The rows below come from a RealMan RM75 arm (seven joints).
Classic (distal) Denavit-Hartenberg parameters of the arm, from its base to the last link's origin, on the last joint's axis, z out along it. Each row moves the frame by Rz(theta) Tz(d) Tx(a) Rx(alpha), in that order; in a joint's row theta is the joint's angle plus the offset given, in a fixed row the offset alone. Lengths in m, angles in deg.
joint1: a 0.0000, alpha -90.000, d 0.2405, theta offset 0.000
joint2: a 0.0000, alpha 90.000, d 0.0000, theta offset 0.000
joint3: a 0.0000, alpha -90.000, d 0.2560, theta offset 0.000
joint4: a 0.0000, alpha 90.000, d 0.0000, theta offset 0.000
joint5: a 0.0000, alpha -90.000, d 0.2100, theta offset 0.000
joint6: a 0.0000, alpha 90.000, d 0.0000, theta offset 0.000
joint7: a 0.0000, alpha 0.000, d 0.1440, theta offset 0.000
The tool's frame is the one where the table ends.
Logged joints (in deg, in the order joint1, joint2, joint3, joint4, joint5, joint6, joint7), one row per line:
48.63, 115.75, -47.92, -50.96, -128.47, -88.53, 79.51
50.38, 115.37, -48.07, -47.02, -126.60, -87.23, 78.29
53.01, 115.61, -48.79, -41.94, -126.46, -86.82, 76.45
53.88, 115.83, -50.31, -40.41, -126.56, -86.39, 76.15
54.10, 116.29, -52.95, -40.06, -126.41, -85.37, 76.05
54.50, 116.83, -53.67, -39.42, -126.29, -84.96, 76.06
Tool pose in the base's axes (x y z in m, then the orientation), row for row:
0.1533, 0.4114, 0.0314, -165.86, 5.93, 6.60
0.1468, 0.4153, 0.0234, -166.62, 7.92, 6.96
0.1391, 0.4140, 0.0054, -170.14, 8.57, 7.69
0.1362, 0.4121, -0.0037, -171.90, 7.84, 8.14
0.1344, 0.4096, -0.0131, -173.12, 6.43, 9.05
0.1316, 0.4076, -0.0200, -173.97, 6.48, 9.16
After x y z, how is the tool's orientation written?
As angles about the fixed x, y, z axes (roll, pitch, yaw), in degrees.
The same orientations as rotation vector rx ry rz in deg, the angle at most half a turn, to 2 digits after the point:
-165.74, -8.49, 9.77
-166.44, -8.77, 12.70
-169.90, -10.32, 13.71
-171.66, -11.38, 12.62
-172.84, -13.09, 10.53
-173.68, -13.39, 10.56

